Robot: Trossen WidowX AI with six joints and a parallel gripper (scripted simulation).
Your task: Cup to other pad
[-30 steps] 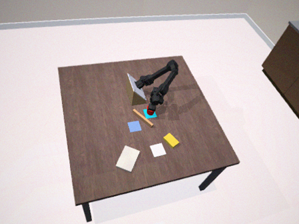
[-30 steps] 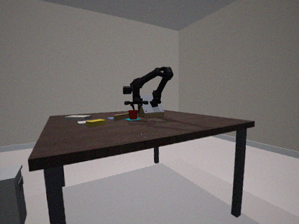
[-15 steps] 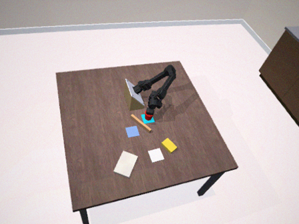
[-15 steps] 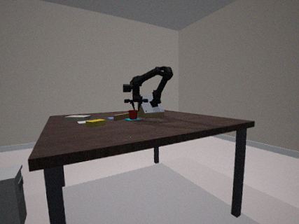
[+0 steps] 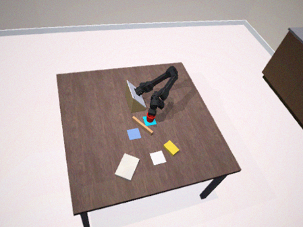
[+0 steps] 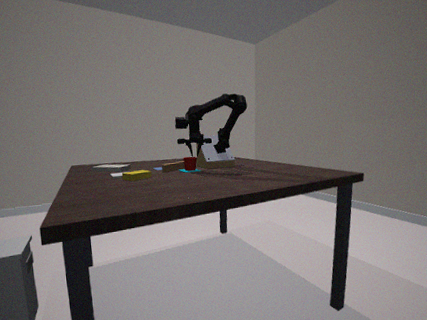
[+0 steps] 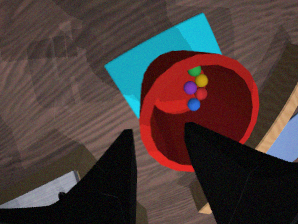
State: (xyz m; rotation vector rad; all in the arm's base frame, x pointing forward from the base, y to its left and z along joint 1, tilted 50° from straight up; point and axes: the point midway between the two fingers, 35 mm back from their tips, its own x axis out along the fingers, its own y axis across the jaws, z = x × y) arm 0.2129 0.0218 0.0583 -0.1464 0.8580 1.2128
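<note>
Right now the cyan pad is 3 cm ahead of my gripper tip, 2 cm to the right of it and 9 cm below it. The rest, counted from my gripper tip: white pad 38 cm ahead, 9 cm to the right, 8 cm below; wooden bar 7 cm ahead, 10 cm to the right, 7 cm below; yellow block 34 cm ahead, 4 cm to the left, 7 cm below.
</note>
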